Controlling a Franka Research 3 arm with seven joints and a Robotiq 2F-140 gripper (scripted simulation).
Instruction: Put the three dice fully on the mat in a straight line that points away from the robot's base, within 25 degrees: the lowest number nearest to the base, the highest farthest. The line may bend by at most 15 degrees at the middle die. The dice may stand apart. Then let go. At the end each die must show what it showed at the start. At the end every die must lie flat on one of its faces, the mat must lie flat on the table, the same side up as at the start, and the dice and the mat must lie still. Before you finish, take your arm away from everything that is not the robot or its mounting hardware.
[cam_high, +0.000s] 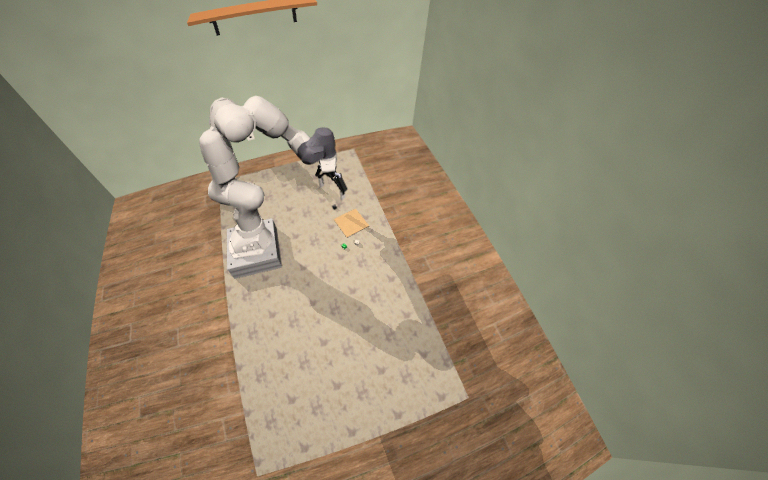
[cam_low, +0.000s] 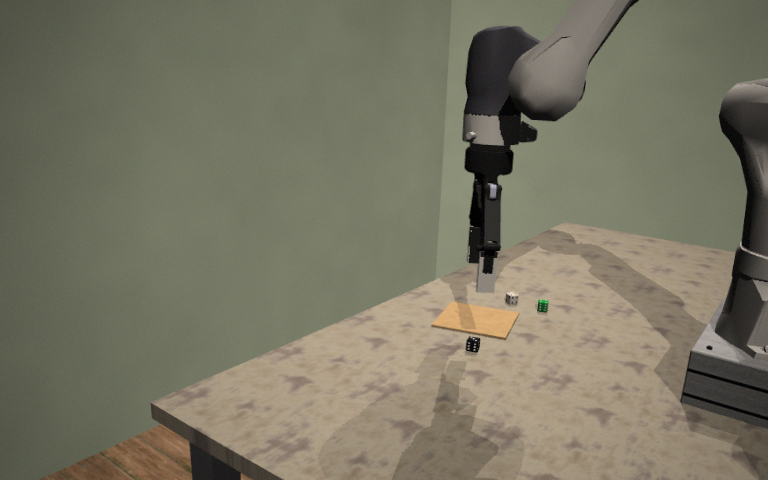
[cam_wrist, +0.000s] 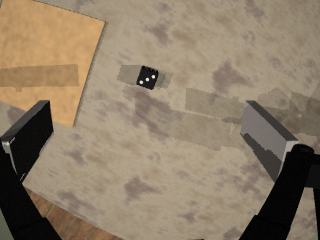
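My gripper is now 130 mm above the black die. From my hand the other things lie so: tan mat: 140 mm below, 130 mm to the right, 60 mm ahead; then green die: 270 mm to the right, 130 mm below, 30 mm behind; then white die: 270 mm to the right, 130 mm below, 40 mm ahead.
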